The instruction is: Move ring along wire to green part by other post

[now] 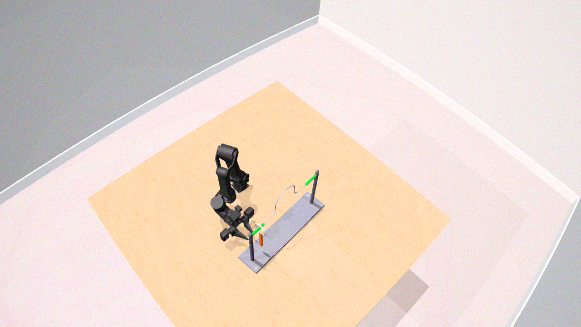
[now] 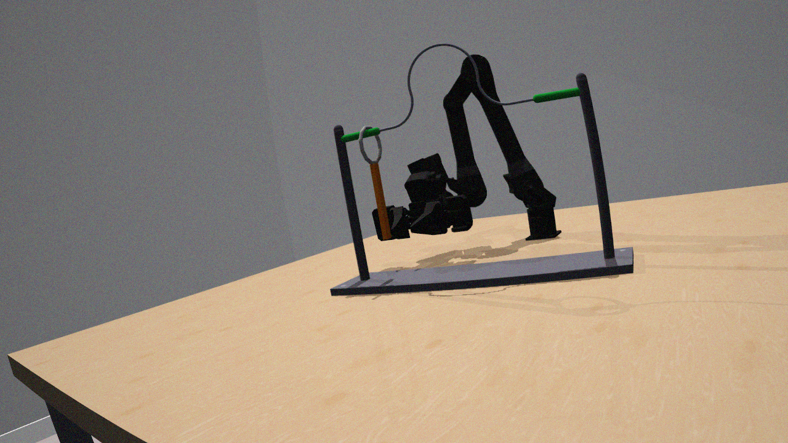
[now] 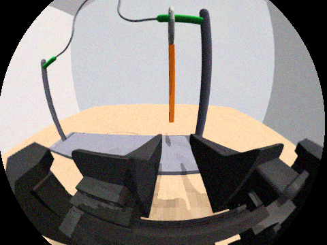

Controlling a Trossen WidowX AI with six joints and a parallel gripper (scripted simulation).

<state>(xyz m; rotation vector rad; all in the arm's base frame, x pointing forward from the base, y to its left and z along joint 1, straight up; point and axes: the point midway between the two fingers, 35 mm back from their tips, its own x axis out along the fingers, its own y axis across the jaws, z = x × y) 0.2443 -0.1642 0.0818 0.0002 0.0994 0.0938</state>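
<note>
My gripper tip is 10 cm below the ring with orange handle, 6 cm short of it and 1 cm to the right of it.
</note>
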